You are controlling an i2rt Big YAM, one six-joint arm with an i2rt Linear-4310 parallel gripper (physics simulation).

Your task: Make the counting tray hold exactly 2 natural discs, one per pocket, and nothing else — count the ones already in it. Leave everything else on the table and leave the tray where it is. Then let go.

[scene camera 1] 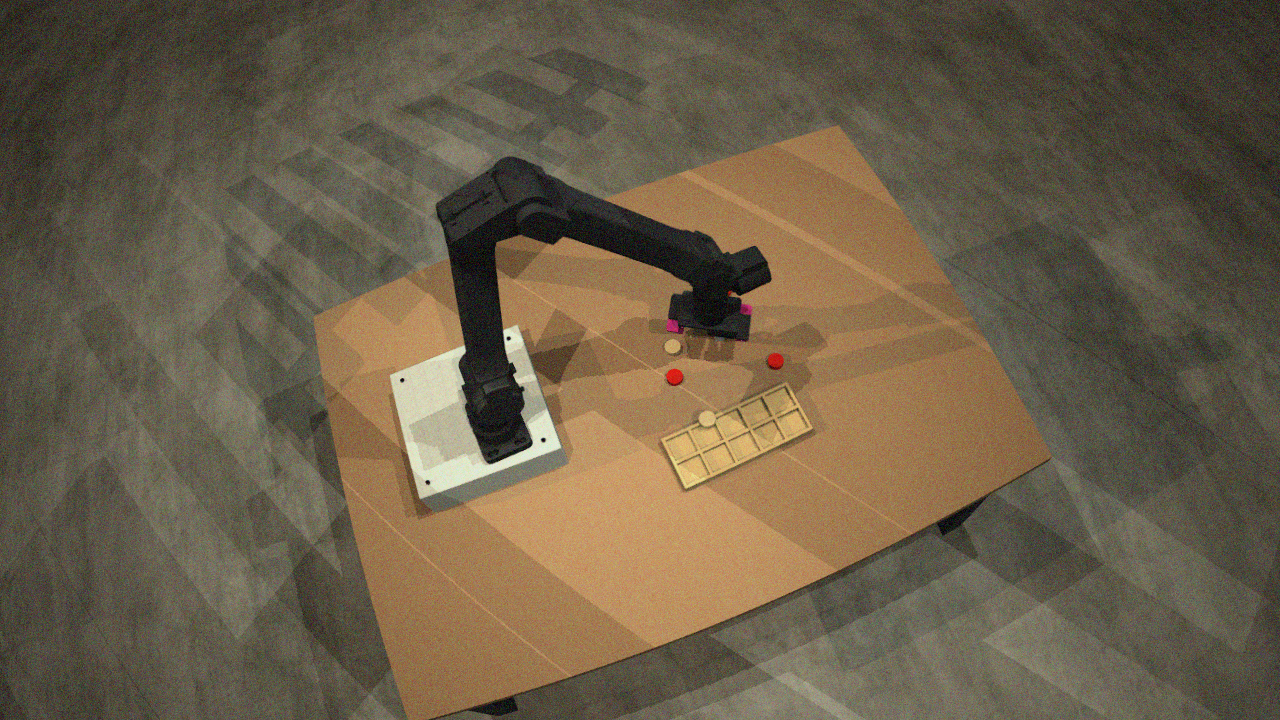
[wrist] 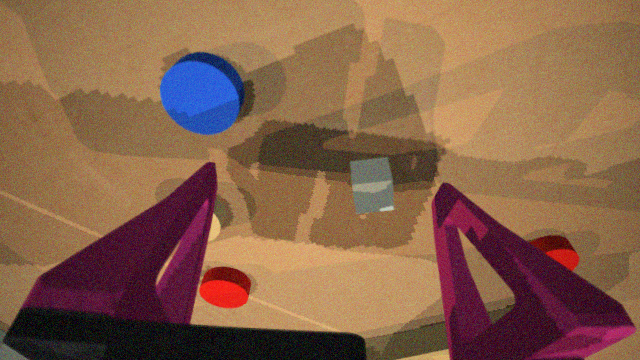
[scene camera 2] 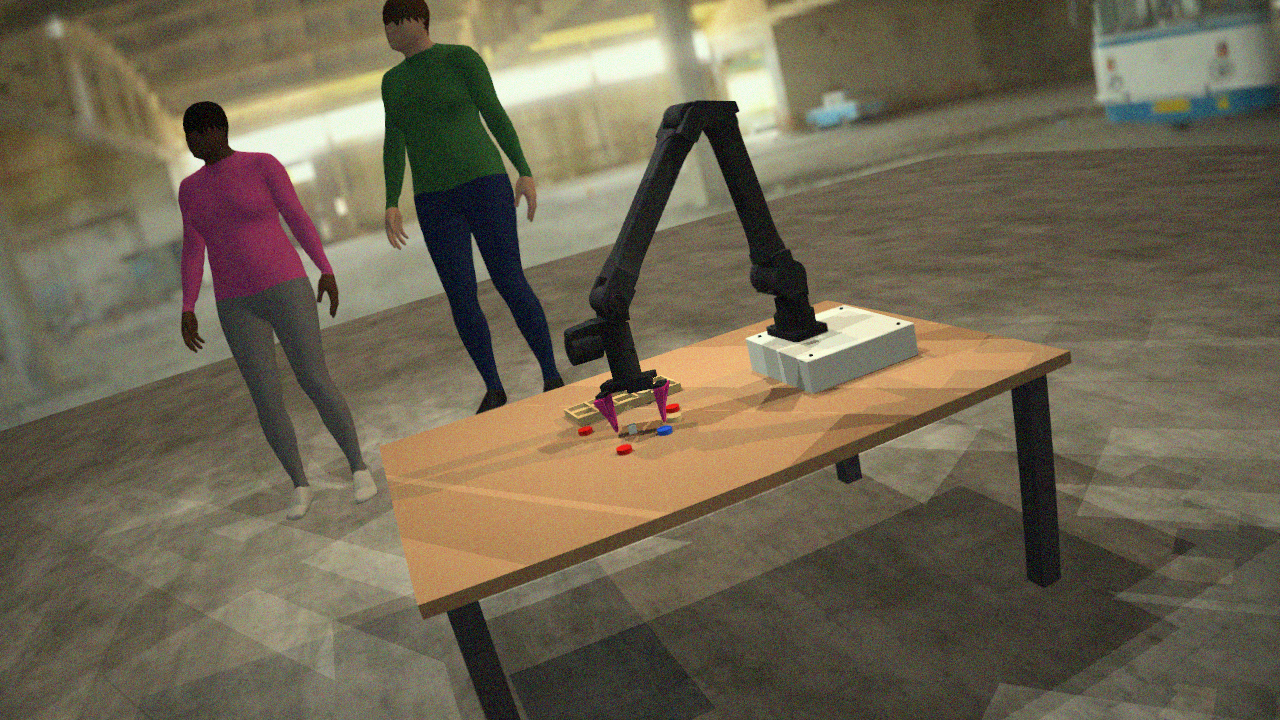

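The tan counting tray (scene camera 1: 750, 459) (scene camera 2: 577, 418) has two rows of pockets. One natural disc (scene camera 1: 707, 418) rests at its long edge on the gripper's side, overlapping the rim by the second pocket from the left; I cannot tell whether it is tilted. No disc shows inside the pockets. Another natural disc (scene camera 1: 672, 346) (scene camera 2: 674, 415) (wrist: 215, 227) lies on the table, partly hidden behind the left finger in the wrist view. My gripper (scene camera 1: 709, 319) (scene camera 2: 640, 427) (wrist: 330, 183) is open and empty, pointing down low above the table, beside that disc and away from the tray.
A grey cube (scene camera 2: 631, 428) (wrist: 372, 186) lies below the gap between the fingers. A blue disc (scene camera 2: 664, 430) (wrist: 202, 95) and red discs (scene camera 1: 674, 377) (scene camera 1: 775, 360) (scene camera 2: 623, 449) (wrist: 225, 287) lie around. The white base box (scene camera 1: 429, 402) (scene camera 2: 859, 344) carries the arm. Two people stand beyond the table.
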